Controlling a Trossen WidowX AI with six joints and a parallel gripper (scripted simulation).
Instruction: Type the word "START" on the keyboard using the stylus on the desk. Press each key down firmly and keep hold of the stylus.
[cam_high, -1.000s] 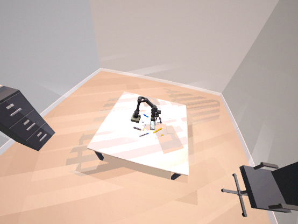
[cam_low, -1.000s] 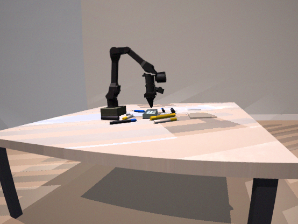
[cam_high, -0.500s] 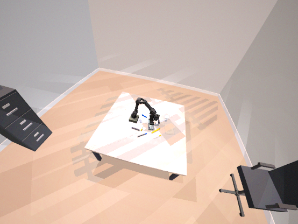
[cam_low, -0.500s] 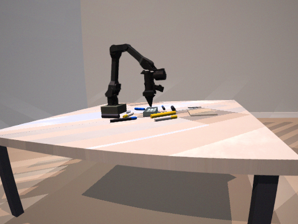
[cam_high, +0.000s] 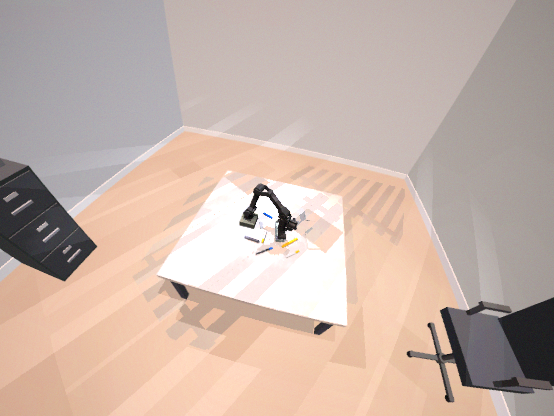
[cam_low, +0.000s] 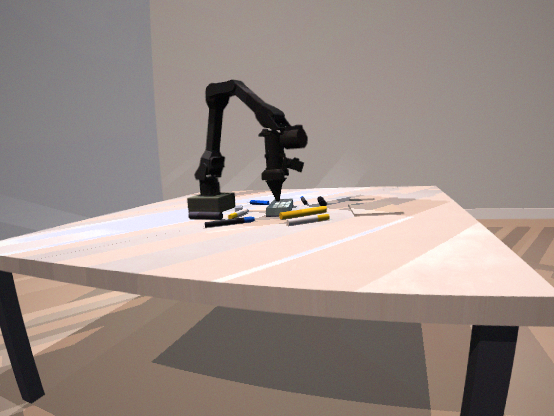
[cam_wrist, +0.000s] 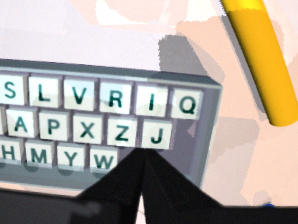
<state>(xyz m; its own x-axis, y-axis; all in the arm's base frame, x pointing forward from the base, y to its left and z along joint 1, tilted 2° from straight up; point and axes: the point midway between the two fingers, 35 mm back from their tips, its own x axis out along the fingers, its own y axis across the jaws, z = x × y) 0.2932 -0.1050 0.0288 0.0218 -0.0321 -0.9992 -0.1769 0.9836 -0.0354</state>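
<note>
Now: gripper tip 17 cm past the blue stylus, 23 cm to the right of it and 3 cm above it. Also, from my gripper tip: white paper sheet 29 cm ahead, 6 cm to the left, 4 cm below.
</note>
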